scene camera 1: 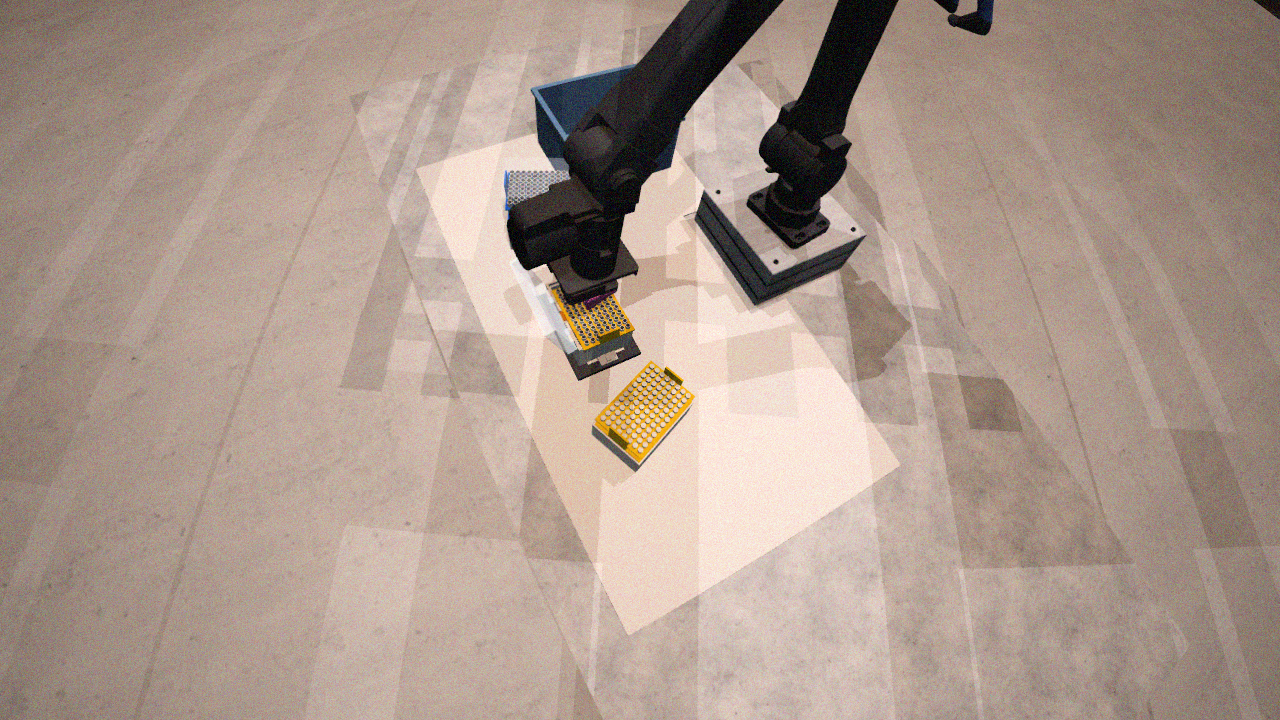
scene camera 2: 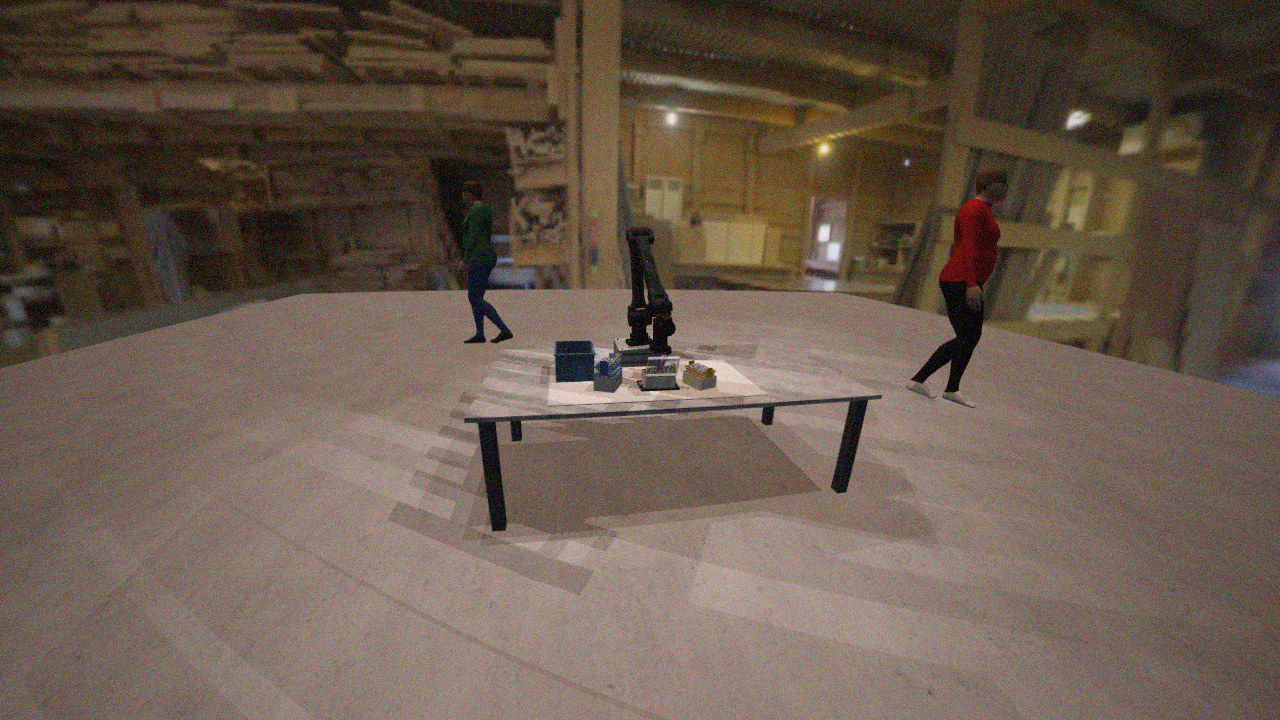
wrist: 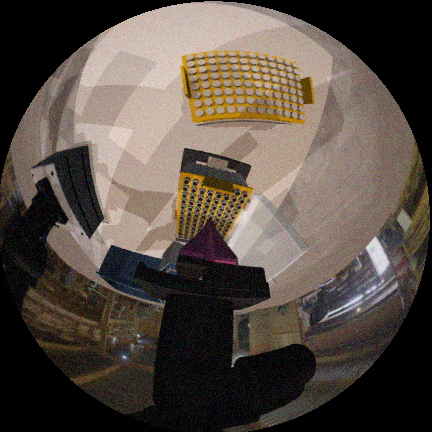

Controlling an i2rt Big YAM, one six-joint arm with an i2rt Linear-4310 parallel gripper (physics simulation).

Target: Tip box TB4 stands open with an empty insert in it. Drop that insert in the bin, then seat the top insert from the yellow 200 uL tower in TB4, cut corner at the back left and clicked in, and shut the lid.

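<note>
Tip box TB4 point(scene camera 1: 606, 364) point(scene camera 2: 660, 380) point(wrist: 217, 161) stands open, its clear lid point(scene camera 1: 539, 300) point(wrist: 267, 237) out to the side. A yellow insert point(scene camera 1: 597, 324) point(wrist: 202, 207) with ring-like holes lies in its top; whether it is fully clicked in cannot be told, and its cut corner is not clear. My gripper point(scene camera 1: 597, 302) point(wrist: 208, 222) is shut and empty, its purple fingertips low over the back part of that insert, contact unclear. The yellow tower point(scene camera 1: 644, 410) point(scene camera 2: 699, 377) point(wrist: 246, 90) stands apart in front, pale round tops across its yellow upper face. The bin's floor is hidden.
The blue bin point(scene camera 1: 549, 134) point(scene camera 2: 574, 362) point(wrist: 127, 272) stands at the back, partly behind my arm in scene camera 1. A blue-edged tower point(scene camera 1: 533, 186) point(scene camera 2: 607, 376) stands between the bin and TB4. My arm's base block point(scene camera 1: 726, 246) point(wrist: 77, 187) is to the right in scene camera 1.
</note>
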